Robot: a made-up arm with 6 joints.
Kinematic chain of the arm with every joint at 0, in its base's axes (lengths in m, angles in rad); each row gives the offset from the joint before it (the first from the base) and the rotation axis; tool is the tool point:
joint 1: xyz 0 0 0.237 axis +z
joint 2: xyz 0 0 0 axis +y
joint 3: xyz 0 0 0.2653 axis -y
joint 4: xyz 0 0 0 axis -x
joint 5: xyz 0.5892 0 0 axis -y
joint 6: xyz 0 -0.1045 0 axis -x
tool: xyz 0 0 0
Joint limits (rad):
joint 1: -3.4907..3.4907
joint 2: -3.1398..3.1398
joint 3: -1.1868..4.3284
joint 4: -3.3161..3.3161
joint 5: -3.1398..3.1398
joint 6: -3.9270..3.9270
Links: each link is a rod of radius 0.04 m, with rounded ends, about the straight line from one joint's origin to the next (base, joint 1, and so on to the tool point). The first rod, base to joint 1, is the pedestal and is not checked.
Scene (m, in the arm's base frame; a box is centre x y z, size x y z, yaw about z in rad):
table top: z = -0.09
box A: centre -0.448 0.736 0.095 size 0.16 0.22 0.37 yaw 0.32
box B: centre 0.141 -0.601 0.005 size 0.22 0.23 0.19 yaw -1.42
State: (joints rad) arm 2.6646 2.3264 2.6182 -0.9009 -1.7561 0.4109
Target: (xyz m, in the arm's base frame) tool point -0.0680 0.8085 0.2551
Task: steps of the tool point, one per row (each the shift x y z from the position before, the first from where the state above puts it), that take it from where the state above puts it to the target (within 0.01 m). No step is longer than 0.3 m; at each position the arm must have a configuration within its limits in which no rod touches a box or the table.
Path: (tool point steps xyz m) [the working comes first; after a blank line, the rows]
Joints at the target: 1.7410 2.0748 2.4544 -0.8376 -1.7561 0.4109
Straight joint move there: touches box A.

1: 0.0630 0.0214 0.2900
2: 0.1477 -0.0440 0.2477
3: 0.1995 -0.1098 0.1705
4: 0.2126 -0.1614 0.0712
5: -0.1297 0.1998 -0.0524
6: -0.0475 0.2156 -0.1411
7: 0.0411 0.1782 -0.2146
8: 0.1093 0.0925 -0.2623

